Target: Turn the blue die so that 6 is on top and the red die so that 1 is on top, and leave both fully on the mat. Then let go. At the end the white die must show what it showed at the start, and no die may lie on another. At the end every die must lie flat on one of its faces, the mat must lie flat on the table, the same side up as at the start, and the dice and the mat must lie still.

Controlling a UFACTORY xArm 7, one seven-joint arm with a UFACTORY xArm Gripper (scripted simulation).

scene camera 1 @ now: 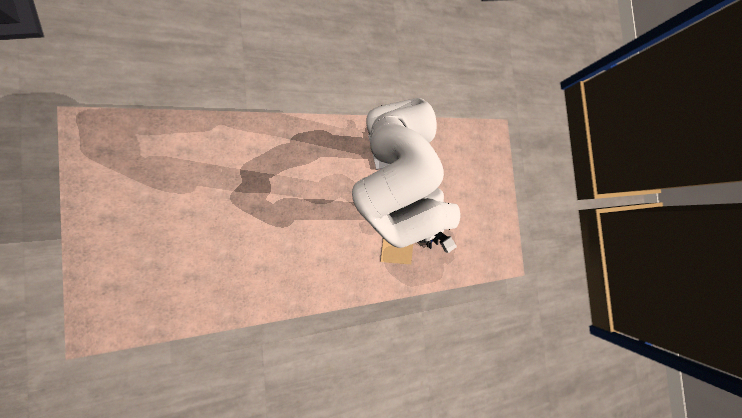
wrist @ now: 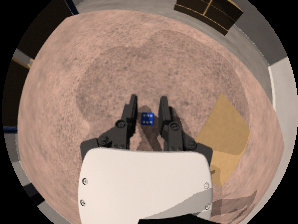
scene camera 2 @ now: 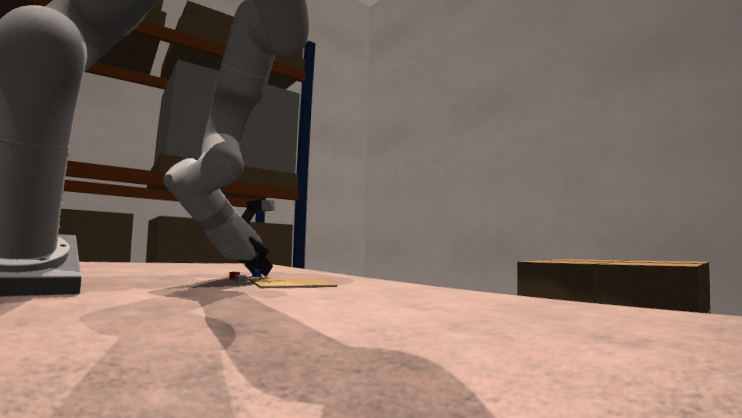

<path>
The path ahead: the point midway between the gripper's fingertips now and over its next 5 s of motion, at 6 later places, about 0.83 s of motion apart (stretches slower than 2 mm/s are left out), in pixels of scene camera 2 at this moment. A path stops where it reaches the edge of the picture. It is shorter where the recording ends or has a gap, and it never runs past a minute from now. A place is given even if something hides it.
The gripper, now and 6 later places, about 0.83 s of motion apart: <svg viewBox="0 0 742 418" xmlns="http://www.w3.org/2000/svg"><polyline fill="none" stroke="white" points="263,271 251,257 252,231 282,225 274,226 264,219 262,226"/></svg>
</path>
